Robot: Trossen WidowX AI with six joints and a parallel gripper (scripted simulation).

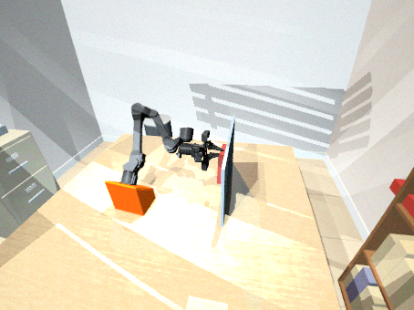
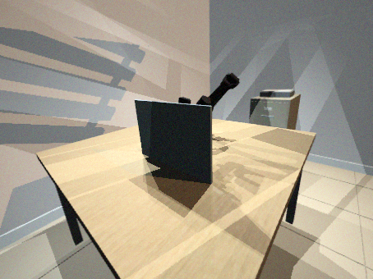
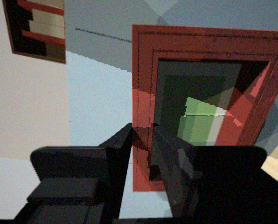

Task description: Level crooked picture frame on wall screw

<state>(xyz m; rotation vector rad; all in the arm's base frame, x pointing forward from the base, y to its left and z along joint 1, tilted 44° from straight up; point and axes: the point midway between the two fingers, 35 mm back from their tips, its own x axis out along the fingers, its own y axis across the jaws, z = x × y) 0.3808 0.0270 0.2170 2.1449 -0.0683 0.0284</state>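
The red picture frame is 5 cm below my gripper tip and 1 cm to the right of it. Round my gripper tip: pale blue wall panel (7 cm below, 2 cm ahead).
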